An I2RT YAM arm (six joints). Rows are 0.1 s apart.
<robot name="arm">
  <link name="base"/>
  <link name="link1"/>
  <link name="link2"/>
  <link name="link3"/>
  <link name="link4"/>
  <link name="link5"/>
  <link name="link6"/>
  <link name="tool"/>
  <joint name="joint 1" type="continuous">
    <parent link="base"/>
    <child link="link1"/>
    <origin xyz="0 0 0.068" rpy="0 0 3.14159"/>
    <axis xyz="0 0 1"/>
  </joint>
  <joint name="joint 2" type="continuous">
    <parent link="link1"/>
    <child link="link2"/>
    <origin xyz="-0.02 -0.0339 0.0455" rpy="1.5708 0 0"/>
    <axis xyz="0 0 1"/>
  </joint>
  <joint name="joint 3" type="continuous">
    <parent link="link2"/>
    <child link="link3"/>
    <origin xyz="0.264 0 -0.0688" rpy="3.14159 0 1.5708"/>
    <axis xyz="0 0 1"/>
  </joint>
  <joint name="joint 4" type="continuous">
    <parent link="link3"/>
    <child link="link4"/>
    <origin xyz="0.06 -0.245 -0.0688" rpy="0 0 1.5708"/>
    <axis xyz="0 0 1"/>
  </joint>
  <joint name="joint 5" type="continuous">
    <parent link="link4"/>
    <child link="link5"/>
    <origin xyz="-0.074 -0.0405 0.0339" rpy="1.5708 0 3.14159"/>
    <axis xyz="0 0 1"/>
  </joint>
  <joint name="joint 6" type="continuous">
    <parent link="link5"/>
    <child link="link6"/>
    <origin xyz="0.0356 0 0.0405" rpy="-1.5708 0 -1.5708"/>
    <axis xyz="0 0 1"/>
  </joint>
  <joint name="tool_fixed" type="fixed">
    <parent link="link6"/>
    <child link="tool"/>
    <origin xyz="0 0 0" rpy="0 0 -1.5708"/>
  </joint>
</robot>
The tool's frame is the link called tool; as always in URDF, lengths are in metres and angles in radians. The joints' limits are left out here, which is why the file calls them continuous.
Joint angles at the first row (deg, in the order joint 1, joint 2, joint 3, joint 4, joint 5, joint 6):
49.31 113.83 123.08 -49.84 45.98 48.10
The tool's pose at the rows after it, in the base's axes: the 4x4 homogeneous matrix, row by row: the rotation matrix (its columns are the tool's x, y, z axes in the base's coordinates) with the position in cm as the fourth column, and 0 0 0 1 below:
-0.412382, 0.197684, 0.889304, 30.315; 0.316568, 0.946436, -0.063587, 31.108; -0.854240, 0.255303, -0.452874, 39.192; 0, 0, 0, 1
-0.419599, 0.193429, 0.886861, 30.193; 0.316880, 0.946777, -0.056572, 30.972; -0.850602, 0.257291, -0.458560, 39.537; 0, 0, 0, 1
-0.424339, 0.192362, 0.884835, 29.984; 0.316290, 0.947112, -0.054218, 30.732; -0.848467, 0.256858, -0.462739, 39.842; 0, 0, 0, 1
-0.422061, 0.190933, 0.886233, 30.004; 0.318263, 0.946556, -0.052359, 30.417; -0.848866, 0.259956, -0.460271, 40.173; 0, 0, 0, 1
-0.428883, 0.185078, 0.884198, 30.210; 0.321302, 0.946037, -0.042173, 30.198; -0.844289, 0.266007, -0.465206, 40.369; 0, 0, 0, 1
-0.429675, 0.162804, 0.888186, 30.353; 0.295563, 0.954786, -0.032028, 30.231; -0.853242, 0.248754, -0.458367, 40.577; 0, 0, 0, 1
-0.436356, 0.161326, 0.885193, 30.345; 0.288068, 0.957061, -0.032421, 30.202; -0.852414, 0.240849, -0.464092, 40.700; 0, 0, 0, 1
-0.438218, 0.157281, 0.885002, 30.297; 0.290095, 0.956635, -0.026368, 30.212; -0.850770, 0.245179, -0.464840, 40.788; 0, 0, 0, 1
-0.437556, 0.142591, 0.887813, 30.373; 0.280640, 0.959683, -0.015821, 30.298; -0.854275, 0.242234, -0.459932, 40.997; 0, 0, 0, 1
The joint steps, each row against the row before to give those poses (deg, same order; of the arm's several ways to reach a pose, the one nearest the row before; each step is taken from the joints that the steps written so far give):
-0.22 0.09 0.70 -0.30 -0.44 -0.29
-0.02 -0.04 0.88 -1.07 -0.54 0.08
-0.02 -0.43 0.23 -0.88 -0.26 0.10
-0.31 -0.42 0.09 -0.03 -0.26 -0.35
-0.46 0.04 0.52 -0.17 -1.01 -0.27
-0.14 0.13 0.39 0.74 -0.40 -2.30
-0.03 0.34 0.98 -1.08 -0.18 -0.17
0.04 -0.04 0.13 -0.03 -0.30 0.04
-0.03 0.23 0.63 0.39 -0.40 -1.10

